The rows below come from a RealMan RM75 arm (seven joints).
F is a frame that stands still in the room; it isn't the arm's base.
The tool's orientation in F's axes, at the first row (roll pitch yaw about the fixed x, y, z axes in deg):
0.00, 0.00, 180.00
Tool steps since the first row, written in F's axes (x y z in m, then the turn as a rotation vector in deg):
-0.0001, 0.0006, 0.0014, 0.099, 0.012, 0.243
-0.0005, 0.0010, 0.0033, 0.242, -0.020, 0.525
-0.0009, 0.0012, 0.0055, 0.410, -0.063, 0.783
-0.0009, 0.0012, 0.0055, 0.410, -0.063, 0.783
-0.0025, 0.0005, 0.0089, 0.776, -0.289, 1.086
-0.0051, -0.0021, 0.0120, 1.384, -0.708, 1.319
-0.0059, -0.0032, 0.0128, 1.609, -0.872, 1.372
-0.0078, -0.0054, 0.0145, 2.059, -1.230, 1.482
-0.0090, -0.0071, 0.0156, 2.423, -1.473, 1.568
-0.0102, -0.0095, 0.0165, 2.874, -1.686, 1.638
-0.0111, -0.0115, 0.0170, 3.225, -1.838, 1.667
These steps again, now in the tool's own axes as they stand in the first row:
0.0001, -0.0006, 0.0014, -0.099, -0.012, 0.243
0.0005, -0.0010, 0.0033, -0.242, 0.020, 0.525
0.0009, -0.0012, 0.0055, -0.410, 0.063, 0.783
0.0009, -0.0012, 0.0055, -0.410, 0.063, 0.783
0.0025, -0.0005, 0.0089, -0.776, 0.289, 1.086
0.0051, 0.0021, 0.0120, -1.384, 0.708, 1.319
0.0059, 0.0032, 0.0128, -1.609, 0.872, 1.372
0.0078, 0.0054, 0.0145, -2.059, 1.230, 1.482
0.0090, 0.0071, 0.0156, -2.423, 1.473, 1.568
0.0102, 0.0095, 0.0165, -2.874, 1.686, 1.638
0.0111, 0.0115, 0.0170, -3.225, 1.838, 1.667

